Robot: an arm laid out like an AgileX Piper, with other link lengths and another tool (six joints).
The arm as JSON. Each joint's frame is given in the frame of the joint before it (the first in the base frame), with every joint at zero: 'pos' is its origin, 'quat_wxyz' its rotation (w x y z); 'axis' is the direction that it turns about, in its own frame. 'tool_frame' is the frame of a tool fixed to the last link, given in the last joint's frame.
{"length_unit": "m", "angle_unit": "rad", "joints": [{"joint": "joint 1", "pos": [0.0, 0.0, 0.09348], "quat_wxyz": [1.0, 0.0, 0.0, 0.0], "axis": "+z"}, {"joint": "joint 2", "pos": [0.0, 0.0, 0.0], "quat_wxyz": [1.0, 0.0, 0.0, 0.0], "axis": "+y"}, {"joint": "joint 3", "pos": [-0.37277, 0.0, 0.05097], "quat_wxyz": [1.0, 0.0, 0.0, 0.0], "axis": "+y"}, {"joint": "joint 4", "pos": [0.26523, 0.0, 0.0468], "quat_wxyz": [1.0, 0.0, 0.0, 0.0], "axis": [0.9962, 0.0, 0.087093]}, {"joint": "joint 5", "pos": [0.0, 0.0, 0.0], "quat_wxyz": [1.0, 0.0, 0.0, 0.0], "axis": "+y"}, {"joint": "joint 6", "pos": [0.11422, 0.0, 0.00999], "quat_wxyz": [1.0, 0.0, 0.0, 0.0], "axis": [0.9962, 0.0, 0.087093]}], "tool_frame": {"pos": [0.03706, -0.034, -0.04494], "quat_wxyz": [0.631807, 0.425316, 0.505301, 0.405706]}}
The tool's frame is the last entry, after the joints.
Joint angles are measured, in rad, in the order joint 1, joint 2, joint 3, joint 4, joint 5, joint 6. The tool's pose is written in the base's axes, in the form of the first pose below.
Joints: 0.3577 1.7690 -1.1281 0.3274 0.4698 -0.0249
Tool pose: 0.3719, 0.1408, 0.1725, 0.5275, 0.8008, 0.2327, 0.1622
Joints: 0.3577 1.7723 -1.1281 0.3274 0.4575 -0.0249
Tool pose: 0.3740, 0.1411, 0.1716, 0.5280, 0.7991, 0.2350, 0.1657
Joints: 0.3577 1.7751 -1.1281 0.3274 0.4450 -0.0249
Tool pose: 0.3761, 0.1414, 0.1709, 0.5283, 0.7973, 0.2376, 0.1695
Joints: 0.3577 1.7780 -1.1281 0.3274 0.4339 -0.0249
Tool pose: 0.3779, 0.1417, 0.1701, 0.5287, 0.7957, 0.2398, 0.1727
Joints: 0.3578 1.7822 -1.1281 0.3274 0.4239 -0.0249
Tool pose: 0.3797, 0.1420, 0.1688, 0.5291, 0.7945, 0.2411, 0.1752
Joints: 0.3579 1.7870 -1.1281 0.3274 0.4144 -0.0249
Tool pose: 0.3815, 0.1423, 0.1672, 0.5295, 0.7935, 0.2421, 0.1773
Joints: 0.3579 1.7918 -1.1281 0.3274 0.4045 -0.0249
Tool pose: 0.3833, 0.1426, 0.1656, 0.5300, 0.7923, 0.2431, 0.1796
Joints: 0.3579 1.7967 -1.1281 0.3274 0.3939 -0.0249
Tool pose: 0.3852, 0.1429, 0.1640, 0.5305, 0.7911, 0.2443, 0.1821
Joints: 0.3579 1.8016 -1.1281 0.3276 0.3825 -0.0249
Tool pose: 0.3872, 0.1432, 0.1624, 0.5310, 0.7896, 0.2458, 0.1848
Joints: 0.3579 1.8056 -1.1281 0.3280 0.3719 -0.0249
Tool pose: 0.3890, 0.1435, 0.1612, 0.5315, 0.7881, 0.2474, 0.1875
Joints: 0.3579 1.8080 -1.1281 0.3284 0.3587 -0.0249
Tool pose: 0.3911, 0.1438, 0.1607, 0.5318, 0.7860, 0.2504, 0.1915
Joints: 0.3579 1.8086 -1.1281 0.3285 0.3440 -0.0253
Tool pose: 0.3933, 0.1440, 0.1611, 0.5318, 0.7834, 0.2544, 0.1967
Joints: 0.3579 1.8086 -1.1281 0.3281 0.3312 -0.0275
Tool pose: 0.3953, 0.1440, 0.1617, 0.5308, 0.7817, 0.2580, 0.2018
